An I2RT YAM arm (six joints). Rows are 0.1 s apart.
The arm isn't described. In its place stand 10 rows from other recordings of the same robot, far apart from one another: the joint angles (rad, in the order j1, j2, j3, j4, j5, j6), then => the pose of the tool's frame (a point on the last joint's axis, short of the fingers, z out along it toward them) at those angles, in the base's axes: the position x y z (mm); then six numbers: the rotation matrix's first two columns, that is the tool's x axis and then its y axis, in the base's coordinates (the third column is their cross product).
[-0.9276, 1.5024, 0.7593, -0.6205, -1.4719, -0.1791] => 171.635 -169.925 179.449 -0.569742 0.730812 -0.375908 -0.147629 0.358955 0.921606
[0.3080, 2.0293, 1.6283, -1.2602, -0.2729, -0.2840] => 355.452 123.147 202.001 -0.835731 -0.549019 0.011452 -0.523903 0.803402 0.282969
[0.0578, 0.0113, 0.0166, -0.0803, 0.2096, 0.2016] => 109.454 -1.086 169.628 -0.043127 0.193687 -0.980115 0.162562 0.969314 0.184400
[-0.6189, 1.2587, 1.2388, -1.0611, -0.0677, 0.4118] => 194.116 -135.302 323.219 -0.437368 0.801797 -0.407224 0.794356 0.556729 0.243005
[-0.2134, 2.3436, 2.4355, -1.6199, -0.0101, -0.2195] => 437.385 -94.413 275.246 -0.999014 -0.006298 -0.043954 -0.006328 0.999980 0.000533
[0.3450, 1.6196, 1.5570, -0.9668, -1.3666, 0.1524] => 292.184 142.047 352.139 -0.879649 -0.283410 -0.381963 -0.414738 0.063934 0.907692
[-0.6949, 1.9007, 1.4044, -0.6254, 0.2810, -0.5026] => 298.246 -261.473 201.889 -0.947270 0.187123 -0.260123 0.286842 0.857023 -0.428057
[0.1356, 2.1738, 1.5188, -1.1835, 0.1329, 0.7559] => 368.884 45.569 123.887 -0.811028 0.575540 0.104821 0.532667 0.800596 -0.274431
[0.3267, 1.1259, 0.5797, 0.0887, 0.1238, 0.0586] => 233.439 74.458 227.519 -0.430131 -0.084382 -0.898814 -0.188671 0.982039 -0.001907
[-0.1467, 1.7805, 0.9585, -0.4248, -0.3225, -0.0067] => 318.213 -35.614 130.942 -0.938027 0.132181 -0.320363 0.032538 0.953915 0.298309
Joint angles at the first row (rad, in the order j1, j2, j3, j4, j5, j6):
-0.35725, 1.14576, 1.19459, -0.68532, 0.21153, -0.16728
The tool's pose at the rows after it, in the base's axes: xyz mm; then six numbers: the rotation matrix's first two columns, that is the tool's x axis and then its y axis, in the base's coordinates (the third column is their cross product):
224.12 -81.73 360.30 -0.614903 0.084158 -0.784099 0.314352 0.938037 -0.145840
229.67 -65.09 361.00 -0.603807 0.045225 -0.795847 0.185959 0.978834 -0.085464
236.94 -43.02 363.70 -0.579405 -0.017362 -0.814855 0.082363 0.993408 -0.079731
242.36 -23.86 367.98 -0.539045 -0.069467 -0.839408 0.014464 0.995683 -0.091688
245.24 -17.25 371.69 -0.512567 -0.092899 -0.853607 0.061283 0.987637 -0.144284
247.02 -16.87 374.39 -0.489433 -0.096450 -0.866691 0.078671 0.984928 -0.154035
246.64 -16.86 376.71 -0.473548 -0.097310 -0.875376 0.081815 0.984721 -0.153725
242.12 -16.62 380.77 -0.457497 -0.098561 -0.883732 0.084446 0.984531 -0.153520
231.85 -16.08 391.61 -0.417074 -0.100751 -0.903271 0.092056 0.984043 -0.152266
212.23 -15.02 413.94 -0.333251 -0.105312 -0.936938 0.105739 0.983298 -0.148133
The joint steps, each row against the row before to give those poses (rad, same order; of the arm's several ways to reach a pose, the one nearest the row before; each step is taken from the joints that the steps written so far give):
0.01908, -0.00497, -0.00002, -0.01830, -0.13427, 0.04197
0.05873, -0.00113, 0.00004, 0.00569, -0.09920, 0.00190
0.09422, 0.00039, 0.00000, 0.03129, -0.01603, -0.00077
0.08354, -0.00041, -0.00002, 0.04616, 0.01374, 0.00000
0.04235, 0.00040, 0.00000, 0.04006, 0.09957, 0.00039
0.00497, 0.00078, 0.00001, 0.02976, 0.02098, 0.00000
0.00001, -0.00421, 0.00000, 0.01411, 0.00040, 0.00001
-0.00003, -0.01717, 0.00036, 0.00078, -0.00003, -0.00040
0.00005, -0.03661, 0.00842, 0.00036, 0.00080, 0.00002
-0.00004, -0.06179, 0.02938, 0.00001, -0.00004, -0.00001

